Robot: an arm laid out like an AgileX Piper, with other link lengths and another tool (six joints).
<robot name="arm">
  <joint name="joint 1" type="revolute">
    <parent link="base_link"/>
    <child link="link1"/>
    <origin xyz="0 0 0.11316" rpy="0 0 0"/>
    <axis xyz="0 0 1"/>
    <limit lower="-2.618" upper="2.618"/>
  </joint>
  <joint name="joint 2" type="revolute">
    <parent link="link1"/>
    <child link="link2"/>
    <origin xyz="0 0 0" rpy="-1.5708 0 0"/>
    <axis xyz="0 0 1"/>
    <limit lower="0" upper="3.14"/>
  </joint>
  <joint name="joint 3" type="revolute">
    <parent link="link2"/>
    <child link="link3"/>
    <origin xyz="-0.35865 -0.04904 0" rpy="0 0 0"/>
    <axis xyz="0 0 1"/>
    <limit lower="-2.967" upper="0"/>
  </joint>
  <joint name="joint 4" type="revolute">
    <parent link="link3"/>
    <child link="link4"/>
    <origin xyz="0.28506 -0.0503 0" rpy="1.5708 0 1.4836"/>
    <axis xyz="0 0 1"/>
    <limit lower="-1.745" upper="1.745"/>
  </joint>
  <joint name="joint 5" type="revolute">
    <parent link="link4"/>
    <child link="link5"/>
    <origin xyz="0 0 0" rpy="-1.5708 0 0"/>
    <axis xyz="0 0 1"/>
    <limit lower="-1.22" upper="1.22"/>
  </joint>
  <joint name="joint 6" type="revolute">
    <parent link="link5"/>
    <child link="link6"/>
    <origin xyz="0 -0.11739 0" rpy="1.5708 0 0"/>
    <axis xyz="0 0 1"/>
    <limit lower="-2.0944" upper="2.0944"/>
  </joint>
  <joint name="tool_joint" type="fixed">
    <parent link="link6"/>
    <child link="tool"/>
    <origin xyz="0.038 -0.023 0.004" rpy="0 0.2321 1.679"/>
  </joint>
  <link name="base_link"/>
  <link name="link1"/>
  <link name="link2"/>
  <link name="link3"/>
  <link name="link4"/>
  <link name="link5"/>
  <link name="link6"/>
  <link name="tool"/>
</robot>
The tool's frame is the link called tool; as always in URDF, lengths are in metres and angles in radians.
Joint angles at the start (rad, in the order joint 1, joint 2, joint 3, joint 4, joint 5, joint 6): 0.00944, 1.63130, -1.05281, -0.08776, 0.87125, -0.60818
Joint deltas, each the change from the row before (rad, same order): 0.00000, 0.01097, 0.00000, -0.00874, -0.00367, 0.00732; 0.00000, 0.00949, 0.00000, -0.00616, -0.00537, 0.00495; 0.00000, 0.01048, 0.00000, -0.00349, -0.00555, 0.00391; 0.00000, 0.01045, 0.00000, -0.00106, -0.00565, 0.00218; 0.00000, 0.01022, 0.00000, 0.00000, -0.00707, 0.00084; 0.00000, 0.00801, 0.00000, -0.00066, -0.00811, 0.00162; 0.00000, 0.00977, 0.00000, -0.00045, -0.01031, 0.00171; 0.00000, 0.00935, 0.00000, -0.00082, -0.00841, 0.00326; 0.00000, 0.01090, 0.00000, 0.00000, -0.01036, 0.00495; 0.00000, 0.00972, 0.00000, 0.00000, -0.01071, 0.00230; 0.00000, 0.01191, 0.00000, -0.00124, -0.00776, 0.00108; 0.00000, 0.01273, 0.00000, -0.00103, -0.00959, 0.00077; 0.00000, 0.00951, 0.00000, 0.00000, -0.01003, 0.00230; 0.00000, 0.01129, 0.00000, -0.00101, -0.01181, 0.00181
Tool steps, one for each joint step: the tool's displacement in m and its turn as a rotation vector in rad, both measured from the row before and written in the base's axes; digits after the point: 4 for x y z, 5 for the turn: 0.0017, -0.0007, -0.0035, -0.00609, 0.00674, -0.00268; 0.0017, -0.0005, -0.0031, -0.00417, 0.00373, -0.00138; 0.0018, -0.0002, -0.0035, -0.00203, 0.00463, -0.00159; 0.0018, 0.0000, -0.0036, -0.00024, 0.00466, -0.00108; 0.0019, 0.0001, -0.0036, 0.00051, 0.00313, -0.00017; 0.0018, 0.0000, -0.0028, 0.00019, -0.00018, -0.00050; 0.0022, 0.0001, -0.0035, 0.00053, -0.00061, -0.00049; 0.0018, 0.0001, -0.0033, 0.00039, 0.00073, -0.00198; 0.0021, 0.0002, -0.0040, 0.00153, 0.00022, -0.00390; 0.0021, 0.0001, -0.0035, 0.00108, -0.00110, -0.00128; 0.0020, 0.0000, -0.0043, -0.00039, 0.00411, 0.00034; 0.0022, 0.0000, -0.0046, -0.00013, 0.00314, 0.00070; 0.0019, 0.0001, -0.0035, 0.00106, -0.00063, -0.00135; 0.0022, 0.0001, -0.0042, 0.00029, -0.00058, -0.00011
